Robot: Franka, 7 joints.
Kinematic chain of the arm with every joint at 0, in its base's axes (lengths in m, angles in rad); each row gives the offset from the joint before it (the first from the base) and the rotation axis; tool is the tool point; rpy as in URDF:
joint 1: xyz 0 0 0.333 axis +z
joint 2: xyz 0 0 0 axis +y
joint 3: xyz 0 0 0.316 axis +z
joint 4: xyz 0.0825 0 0 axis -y
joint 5: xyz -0.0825 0 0.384 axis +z
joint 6: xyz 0 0 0 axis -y
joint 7: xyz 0.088 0 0 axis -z
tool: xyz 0 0 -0.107 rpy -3.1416 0 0
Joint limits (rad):
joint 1: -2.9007..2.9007
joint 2: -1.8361..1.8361
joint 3: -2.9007..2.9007
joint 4: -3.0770..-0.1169
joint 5: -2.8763..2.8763
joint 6: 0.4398..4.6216
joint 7: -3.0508..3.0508
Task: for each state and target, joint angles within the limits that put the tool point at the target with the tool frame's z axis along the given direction. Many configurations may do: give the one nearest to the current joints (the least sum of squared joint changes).
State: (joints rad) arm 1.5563 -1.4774 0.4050 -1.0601 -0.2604 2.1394 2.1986
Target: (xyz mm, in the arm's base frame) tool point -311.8 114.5 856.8 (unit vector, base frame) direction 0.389 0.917 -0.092
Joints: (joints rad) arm 1.2585 -1.1344 0.6331 -1.8400 -0.3090 2.0488 2.1986
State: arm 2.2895 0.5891 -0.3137 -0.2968 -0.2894 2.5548 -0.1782
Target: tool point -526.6 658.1 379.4 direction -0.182 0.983 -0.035
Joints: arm 2.2520 1.4655 -0.7279 -0.1196 -0.7266 2.7199 -0.1782
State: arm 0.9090 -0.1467 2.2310 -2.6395 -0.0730 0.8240 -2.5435
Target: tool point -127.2 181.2 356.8 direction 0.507 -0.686 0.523
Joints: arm 0.7318 -0.3176 1.5520 -2.5875 -0.2253 0.4748 -2.5435
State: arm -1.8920 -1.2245 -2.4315 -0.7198 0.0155 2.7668 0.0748
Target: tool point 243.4 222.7 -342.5 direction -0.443 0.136 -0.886
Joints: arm -2.7565 -1.8352 -2.8974 -1.5505 0.3809 2.9950 0.0748
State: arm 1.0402 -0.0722 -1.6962 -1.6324 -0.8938 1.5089 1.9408
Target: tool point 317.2 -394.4 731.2 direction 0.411 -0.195 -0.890
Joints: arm 0.6945 -0.7448 -0.9879 -1.6236 -0.6678 1.7025 1.9408
